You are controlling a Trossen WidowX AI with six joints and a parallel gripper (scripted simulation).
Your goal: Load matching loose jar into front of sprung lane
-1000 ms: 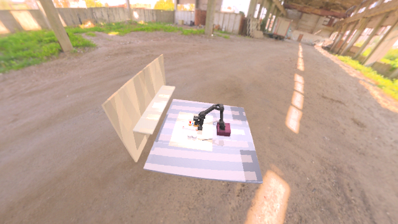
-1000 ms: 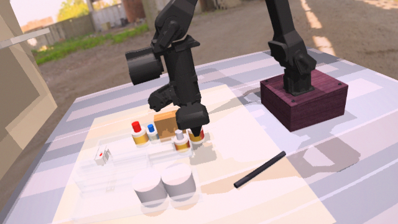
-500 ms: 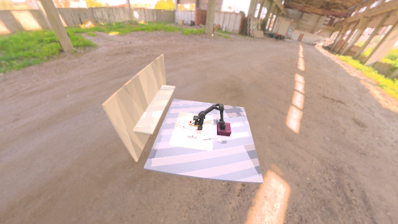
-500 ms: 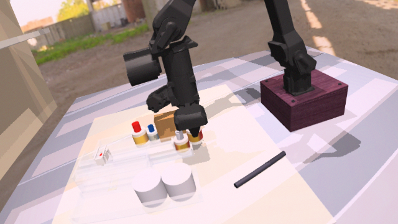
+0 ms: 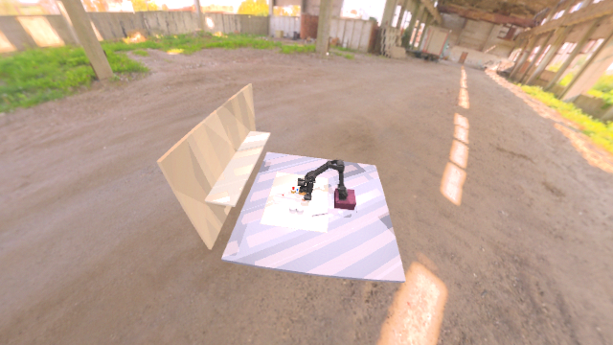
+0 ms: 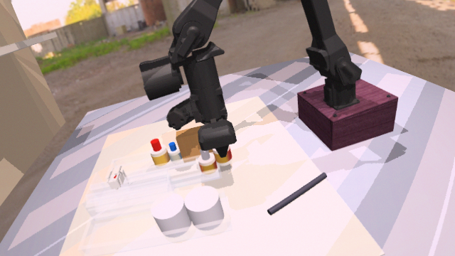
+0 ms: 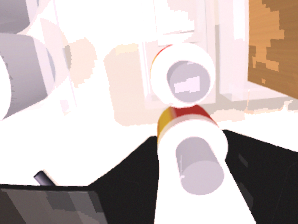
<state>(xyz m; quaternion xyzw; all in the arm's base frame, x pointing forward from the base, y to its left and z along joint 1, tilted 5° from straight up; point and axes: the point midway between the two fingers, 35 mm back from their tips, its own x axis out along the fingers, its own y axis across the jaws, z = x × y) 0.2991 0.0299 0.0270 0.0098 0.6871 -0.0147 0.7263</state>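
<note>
My gripper tip is now 18 cm short of the clear lane, 2 cm to the right of it and 3 cm above it. The rest, counted from my gripper tip: white pusher plate: 14 cm ahead, 3 cm to the left; black rod: 12 cm behind, 13 cm to the left, 4 cm below.
</note>
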